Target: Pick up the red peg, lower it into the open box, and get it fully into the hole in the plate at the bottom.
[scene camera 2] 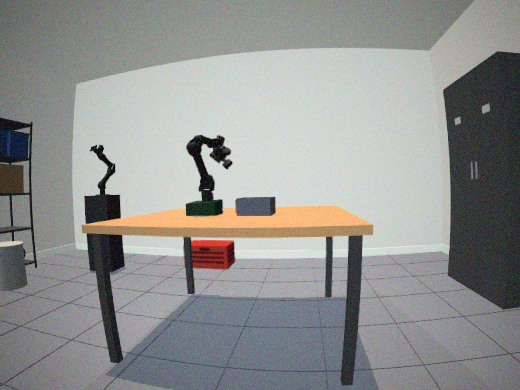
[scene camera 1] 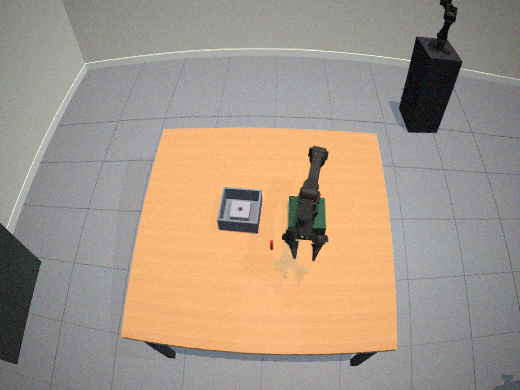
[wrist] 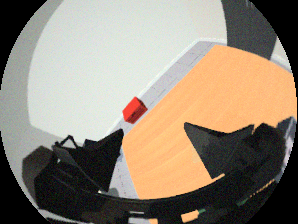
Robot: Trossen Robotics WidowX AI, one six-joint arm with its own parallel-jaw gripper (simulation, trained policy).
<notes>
The pictures show: the gripper and a grey box.
The gripper shows as well in the wrist view.
</notes>
